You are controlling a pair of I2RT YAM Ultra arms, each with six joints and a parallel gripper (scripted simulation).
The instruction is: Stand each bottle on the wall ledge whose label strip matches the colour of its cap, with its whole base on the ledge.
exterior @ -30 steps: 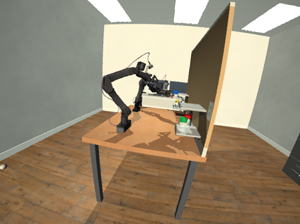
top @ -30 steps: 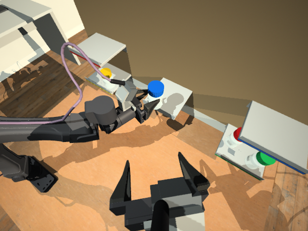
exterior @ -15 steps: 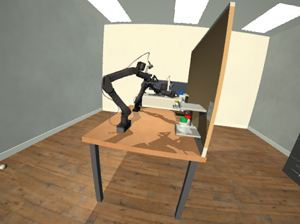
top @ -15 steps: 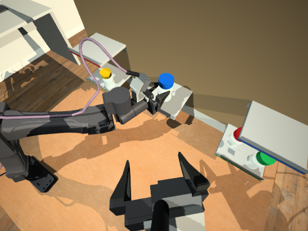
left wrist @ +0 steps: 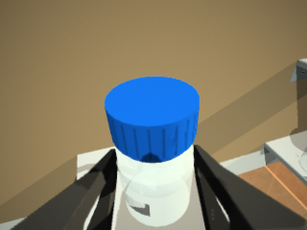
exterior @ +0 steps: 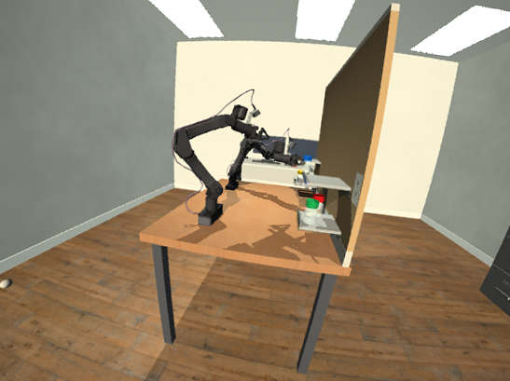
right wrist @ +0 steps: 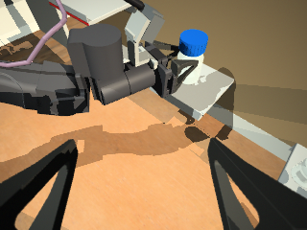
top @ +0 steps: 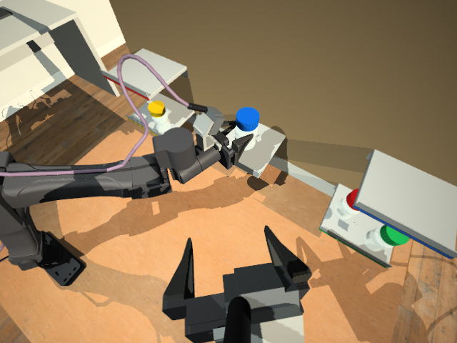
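The blue-capped bottle lies 280 mm ahead of my right hand, 100 mm to the left of it and 150 mm below it. The rest, counted from my right hand: green-capped bottle (250 mm ahead, 340 mm to the right, 300 mm below); then red-capped bottle (300 mm ahead, 240 mm to the right, 300 mm below); then brown wall (430 mm ahead, 80 mm to the left, 10 mm above).
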